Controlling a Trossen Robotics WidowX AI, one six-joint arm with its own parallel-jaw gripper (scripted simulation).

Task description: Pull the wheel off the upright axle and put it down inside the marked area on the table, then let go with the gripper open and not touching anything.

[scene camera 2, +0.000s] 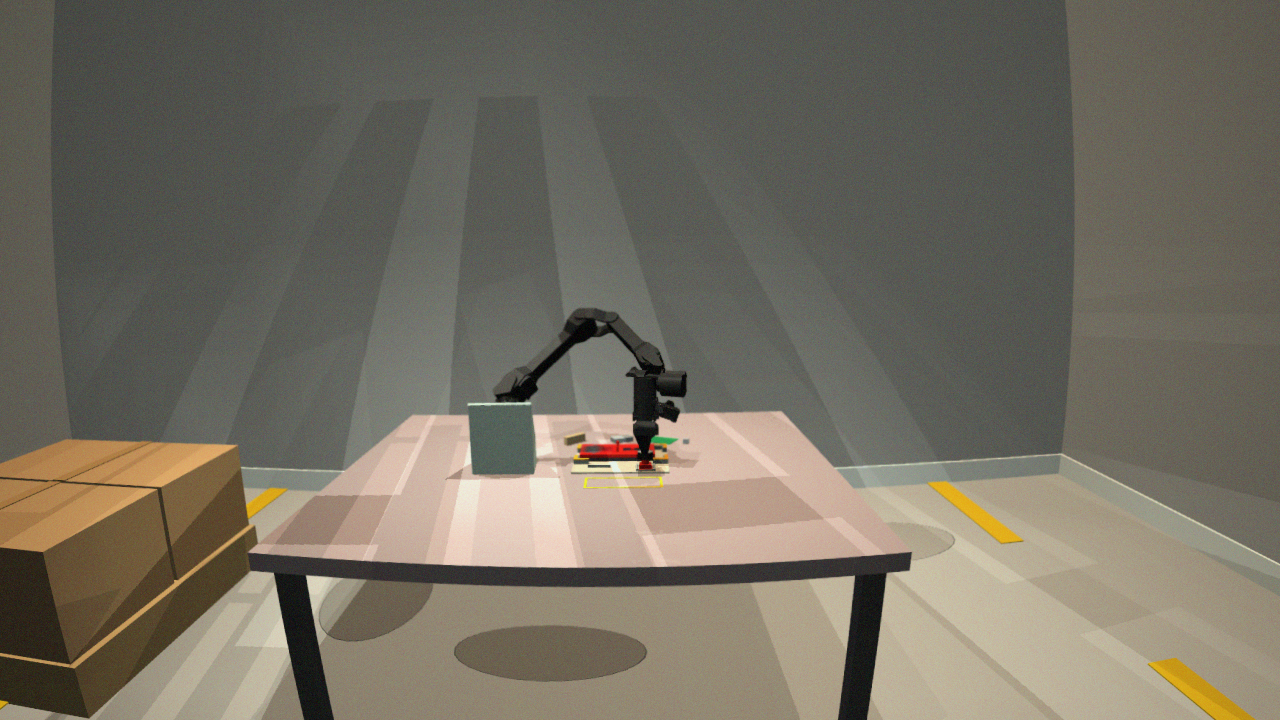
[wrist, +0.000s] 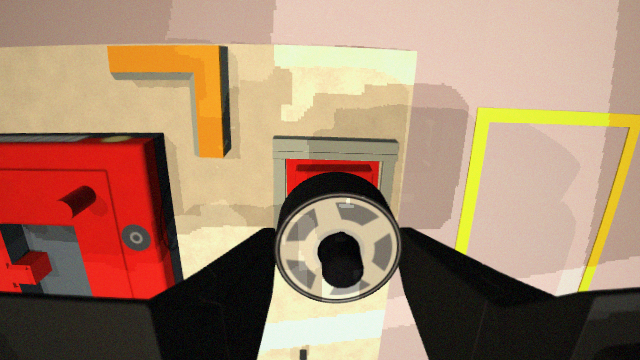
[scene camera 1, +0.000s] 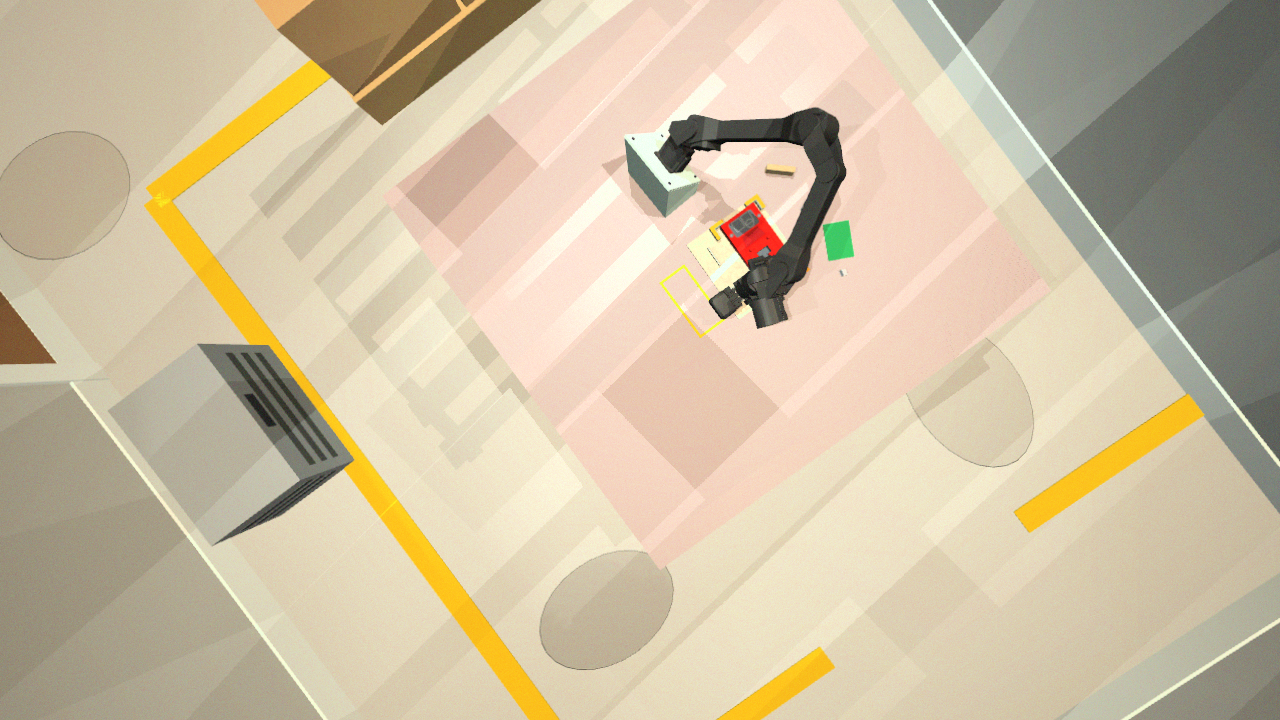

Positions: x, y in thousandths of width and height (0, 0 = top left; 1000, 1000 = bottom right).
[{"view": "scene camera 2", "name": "my gripper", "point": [504, 631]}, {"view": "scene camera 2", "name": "red block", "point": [465, 628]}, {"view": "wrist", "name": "my gripper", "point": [526, 668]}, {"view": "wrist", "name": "wheel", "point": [512, 565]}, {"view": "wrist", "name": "red block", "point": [148, 601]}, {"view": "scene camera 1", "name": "my gripper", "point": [577, 406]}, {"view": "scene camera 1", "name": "green card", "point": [655, 333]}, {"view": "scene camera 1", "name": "red block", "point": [586, 327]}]
